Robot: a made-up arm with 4 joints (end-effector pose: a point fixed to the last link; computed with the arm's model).
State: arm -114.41 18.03 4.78 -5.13
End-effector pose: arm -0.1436 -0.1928 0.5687 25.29 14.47 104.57
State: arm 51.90 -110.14 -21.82 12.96
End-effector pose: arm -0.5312 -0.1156 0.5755 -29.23 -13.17 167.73
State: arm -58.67 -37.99 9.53 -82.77
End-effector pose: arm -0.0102 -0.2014 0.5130 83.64 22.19 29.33
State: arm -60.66 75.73 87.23 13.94
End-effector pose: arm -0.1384 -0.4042 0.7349 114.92 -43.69 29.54
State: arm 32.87 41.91 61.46 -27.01
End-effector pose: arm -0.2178 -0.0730 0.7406 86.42 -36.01 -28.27
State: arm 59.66 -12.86 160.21 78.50
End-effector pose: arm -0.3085 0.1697 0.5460 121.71 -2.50 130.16
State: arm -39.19 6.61 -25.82 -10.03
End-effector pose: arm -0.1283 -0.1812 0.4550 12.99 41.39 12.86
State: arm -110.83 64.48 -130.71 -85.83
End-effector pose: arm 0.0425 -0.5320 0.4459 -103.65 29.42 -35.15
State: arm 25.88 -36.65 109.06 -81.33
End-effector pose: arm -0.2059 -0.0538 0.6926 37.69 -58.85 3.01
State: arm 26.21 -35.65 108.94 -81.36
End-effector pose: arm -0.2068 -0.0521 0.6940 38.48 -59.15 2.87
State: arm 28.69 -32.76 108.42 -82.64
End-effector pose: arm -0.2050 -0.0442 0.6978 41.43 -59.50 1.46
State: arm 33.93 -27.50 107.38 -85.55
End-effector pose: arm -0.1988 -0.0287 0.7050 46.92 -59.96 -1.37
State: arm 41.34 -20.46 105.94 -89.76
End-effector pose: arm -0.1873 -0.0079 0.7148 53.90 -60.71 -4.89
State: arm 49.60 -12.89 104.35 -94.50
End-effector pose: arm -0.1715 0.0136 0.7258 60.82 -61.80 -8.18
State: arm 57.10 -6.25 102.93 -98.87
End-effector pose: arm -0.1545 0.0314 0.7356 66.27 -63.04 -10.54
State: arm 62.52 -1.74 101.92 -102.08
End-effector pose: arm -0.1406 0.0427 0.7424 69.65 -64.01 -11.92
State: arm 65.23 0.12 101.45 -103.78
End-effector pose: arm -0.1326 0.0474 0.7453 70.99 -64.36 -12.55
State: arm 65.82 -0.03 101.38 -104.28
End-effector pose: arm -0.1297 0.0476 0.7453 71.03 -64.17 -12.80
